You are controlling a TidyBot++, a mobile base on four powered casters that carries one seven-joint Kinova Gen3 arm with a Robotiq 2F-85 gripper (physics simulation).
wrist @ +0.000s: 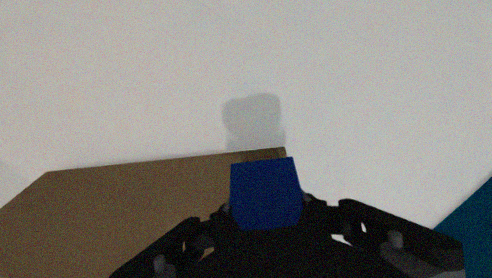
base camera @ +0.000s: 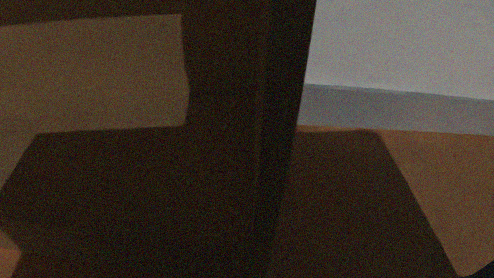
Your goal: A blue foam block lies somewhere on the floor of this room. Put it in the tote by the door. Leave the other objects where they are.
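Frame: origin at the arm's base, x back, y down, z right, level; millimetres.
Seen in the pictures: gripper, between the fingertips: (wrist: 266, 203).
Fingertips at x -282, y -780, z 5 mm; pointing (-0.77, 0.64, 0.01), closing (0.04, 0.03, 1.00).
A point is followed by its place in that frame.
The blue foam block (wrist: 266, 192) @(x -275, y -809, z 7 mm) is between the fingertips in the wrist view, at the lower middle. My gripper (wrist: 266, 203) @(x -282, y -780, z 5 mm) is shut on it, with one black finger on each side. The block is held up beside a brown flat surface and a pale wall. The gripper does not show in the base camera view. The tote by the door cannot be made out in either view.
A brown furniture top (wrist: 125, 210) @(x -387, y -663, z -289 mm) lies behind and left of the block, against a pale wall (wrist: 125, 75) @(x -577, y -884, z -249 mm). A teal surface (wrist: 472, 220) @(x -385, y -222, z 740 mm) shows at the right edge. In the base view a dark brown furniture panel (base camera: 225, 175) @(x -308, y 297, z 0 mm) stands very close, left of a grey baseboard (base camera: 390, 110) @(x -492, y 347, z 330 mm).
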